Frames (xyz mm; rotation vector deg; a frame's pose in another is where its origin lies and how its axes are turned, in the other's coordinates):
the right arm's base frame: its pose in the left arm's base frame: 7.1 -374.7 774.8 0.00 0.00 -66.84
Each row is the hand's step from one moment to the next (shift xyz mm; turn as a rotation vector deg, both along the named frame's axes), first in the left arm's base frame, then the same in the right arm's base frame.
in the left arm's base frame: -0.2 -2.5 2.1 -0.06 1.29 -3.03
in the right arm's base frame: 2.2 -1.2 2.1 -1.21 0.45 -3.03
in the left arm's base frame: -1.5 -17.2 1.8 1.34 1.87 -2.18
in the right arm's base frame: 15.2 -8.1 1.8 -1.19 1.97 -2.18
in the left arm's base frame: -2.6 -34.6 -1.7 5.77 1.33 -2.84
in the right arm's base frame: 30.8 -16.0 -1.7 1.05 5.83 -2.84
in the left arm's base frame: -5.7 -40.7 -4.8 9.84 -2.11 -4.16
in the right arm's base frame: 35.2 -21.2 -4.8 5.81 8.22 -4.16
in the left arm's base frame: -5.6 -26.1 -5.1 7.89 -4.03 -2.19
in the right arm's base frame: 21.8 -15.4 -5.1 6.81 5.67 -2.19
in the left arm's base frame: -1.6 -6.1 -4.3 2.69 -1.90 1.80
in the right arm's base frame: 5.0 -3.9 -4.3 2.80 1.73 1.80
